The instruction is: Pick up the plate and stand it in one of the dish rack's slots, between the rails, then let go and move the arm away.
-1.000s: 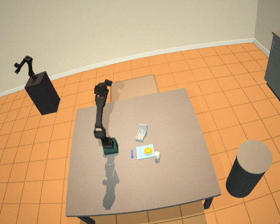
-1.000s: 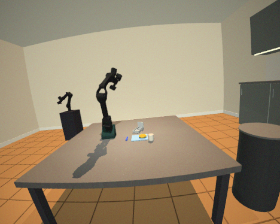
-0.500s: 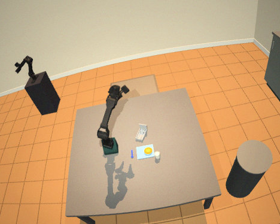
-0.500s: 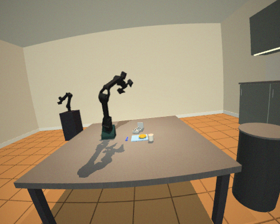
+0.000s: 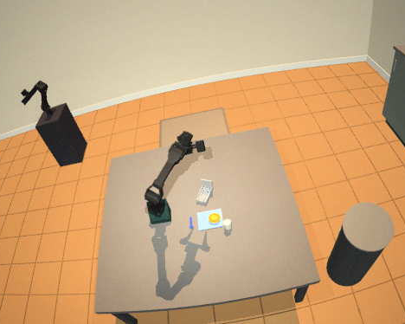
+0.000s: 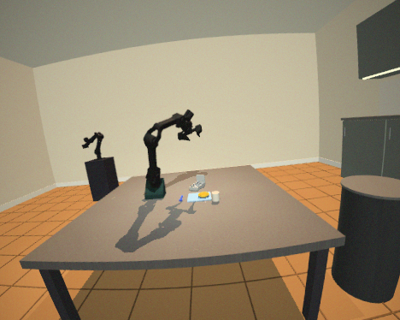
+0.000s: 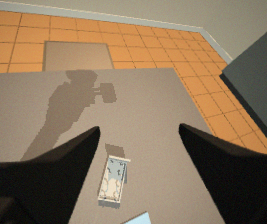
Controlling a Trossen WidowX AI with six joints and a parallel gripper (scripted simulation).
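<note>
My gripper tip is now 35 cm above the yellow plate, 27 cm to the left of it and 3 cm short of it. The rest, counted from my gripper tip: pale blue mat: 36 cm below, 27 cm to the right; then blue spoon: 36 cm below, 27 cm to the right, 12 cm behind; then grey dish rack: 34 cm below, 7 cm to the right, 1 cm behind.
</note>
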